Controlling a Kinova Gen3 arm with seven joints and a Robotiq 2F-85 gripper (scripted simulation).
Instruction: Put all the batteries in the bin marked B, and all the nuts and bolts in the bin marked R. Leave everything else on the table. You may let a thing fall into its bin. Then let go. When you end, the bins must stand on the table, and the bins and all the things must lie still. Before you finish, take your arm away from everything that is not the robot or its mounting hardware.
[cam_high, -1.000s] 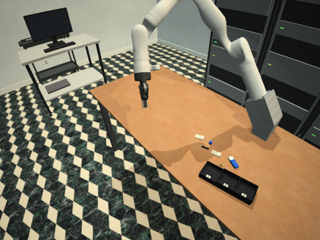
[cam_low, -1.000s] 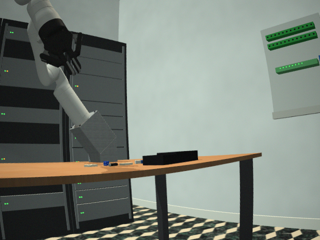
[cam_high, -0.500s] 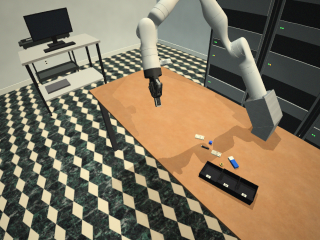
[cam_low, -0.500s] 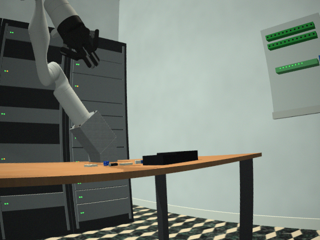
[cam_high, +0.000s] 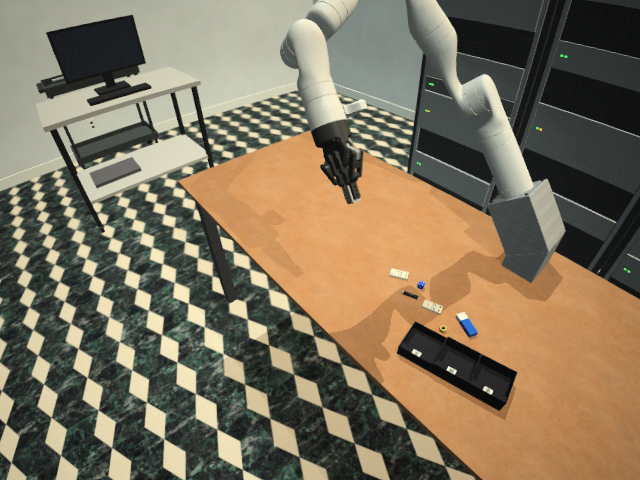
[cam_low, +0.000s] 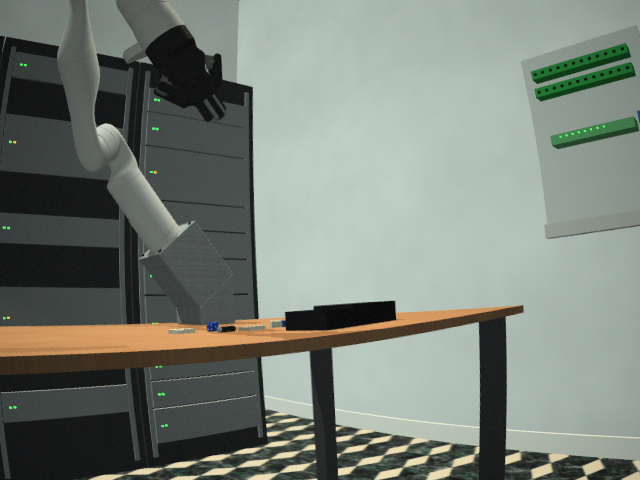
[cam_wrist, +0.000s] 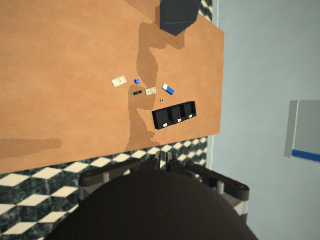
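Now: the bin 2 cm behind my hand, 31 cm to the left of it and 32 cm below it. Round my hand: blue die 18 cm behind, 12 cm to the left, 33 cm below; then yellow nut 9 cm behind, 24 cm to the left, 33 cm below; then black battery 13 cm behind, 11 cm to the left, 33 cm below.
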